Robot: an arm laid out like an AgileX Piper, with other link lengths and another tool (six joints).
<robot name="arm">
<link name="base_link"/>
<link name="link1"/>
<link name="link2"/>
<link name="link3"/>
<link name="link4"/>
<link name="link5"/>
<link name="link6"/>
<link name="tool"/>
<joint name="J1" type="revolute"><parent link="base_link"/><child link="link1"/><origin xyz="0 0 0.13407"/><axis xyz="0 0 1"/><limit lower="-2.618" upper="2.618"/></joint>
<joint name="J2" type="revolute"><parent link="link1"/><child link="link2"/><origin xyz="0 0 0" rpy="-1.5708 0 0"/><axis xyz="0 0 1"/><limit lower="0" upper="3.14"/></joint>
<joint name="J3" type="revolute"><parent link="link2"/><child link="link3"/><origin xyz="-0.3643 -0.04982 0"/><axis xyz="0 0 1"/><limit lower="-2.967" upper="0"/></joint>
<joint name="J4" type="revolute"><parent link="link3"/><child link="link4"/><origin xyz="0.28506 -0.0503 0" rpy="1.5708 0 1.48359"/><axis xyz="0 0 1"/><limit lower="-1.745" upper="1.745"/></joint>
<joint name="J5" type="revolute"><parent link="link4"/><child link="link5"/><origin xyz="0 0 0" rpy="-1.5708 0 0"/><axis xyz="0 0 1"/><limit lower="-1.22" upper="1.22"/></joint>
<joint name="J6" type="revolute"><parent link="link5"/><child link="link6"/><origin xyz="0 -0.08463 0" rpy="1.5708 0 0"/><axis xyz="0 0 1"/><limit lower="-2.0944" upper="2.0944"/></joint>
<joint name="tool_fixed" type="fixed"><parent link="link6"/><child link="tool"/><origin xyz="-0.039 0.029 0.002" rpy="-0.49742 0 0.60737"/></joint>
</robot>
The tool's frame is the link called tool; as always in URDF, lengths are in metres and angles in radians.
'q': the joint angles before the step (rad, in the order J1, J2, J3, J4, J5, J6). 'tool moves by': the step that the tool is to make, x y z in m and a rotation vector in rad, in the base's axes. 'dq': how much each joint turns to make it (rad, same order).
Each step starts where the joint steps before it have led.
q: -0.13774 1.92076 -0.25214 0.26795 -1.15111 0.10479
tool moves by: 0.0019 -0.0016 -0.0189 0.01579 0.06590 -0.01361
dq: 0.00009 0.06256 -0.00114 0.01104 0.00774 0.00577
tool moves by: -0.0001 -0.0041 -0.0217 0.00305 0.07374 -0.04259
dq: 0.00098 0.07352 -0.00016 0.04508 -0.00057 -0.00244
